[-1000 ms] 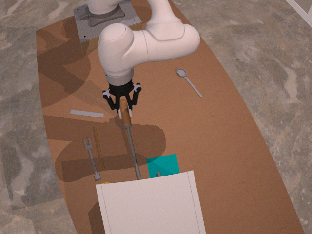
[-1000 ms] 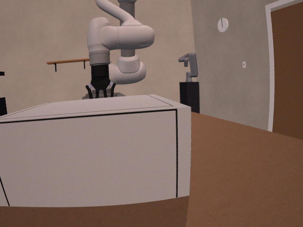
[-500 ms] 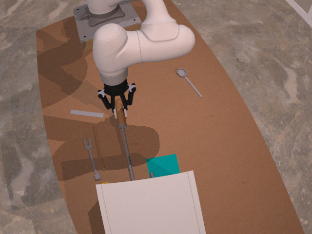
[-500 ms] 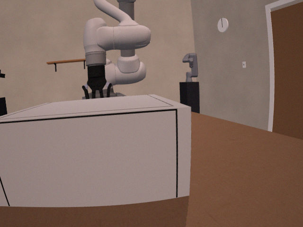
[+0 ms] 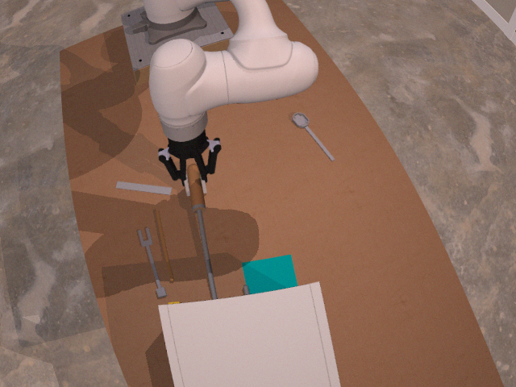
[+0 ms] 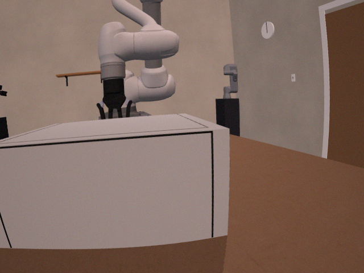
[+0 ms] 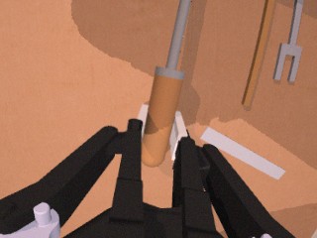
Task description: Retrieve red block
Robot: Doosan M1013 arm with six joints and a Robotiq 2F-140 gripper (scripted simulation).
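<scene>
The teal square lies 26 cm ahead of my hand, 7 cm to the left of it and 4 cm below it. From my hand the other things lie so: grey flat bar: 12 cm to the right, 6 cm behind, 4 cm below; then thin wooden stick: 11 cm to the right, 11 cm ahead, 3 cm below; then long hook tool: 12 cm ahead, 2 cm below, 1 cm to the left.
</scene>
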